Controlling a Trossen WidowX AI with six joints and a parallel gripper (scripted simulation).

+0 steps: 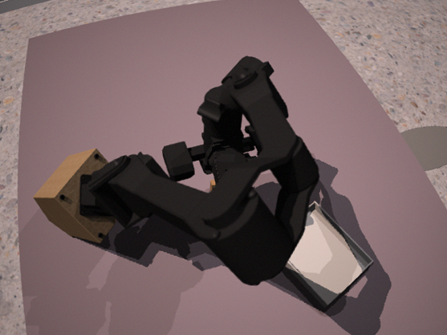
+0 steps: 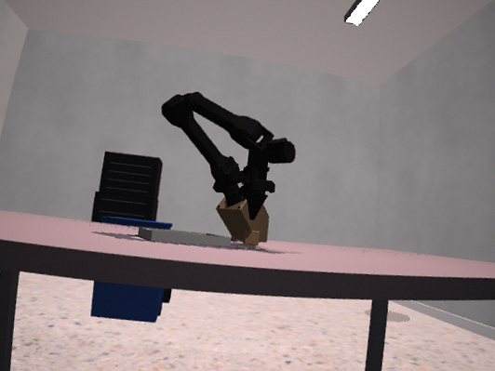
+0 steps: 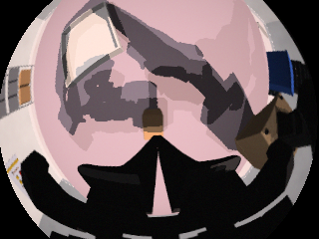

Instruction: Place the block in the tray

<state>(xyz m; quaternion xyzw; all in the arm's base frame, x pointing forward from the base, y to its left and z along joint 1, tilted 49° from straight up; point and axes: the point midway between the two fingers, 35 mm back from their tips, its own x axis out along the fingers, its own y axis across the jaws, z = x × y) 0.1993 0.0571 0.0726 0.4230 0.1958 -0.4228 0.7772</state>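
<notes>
Right now the brown block is 8 cm below my hand. From my hand the other things lie so: white tray: 19 cm to the right, 13 cm ahead, 9 cm below.
</notes>
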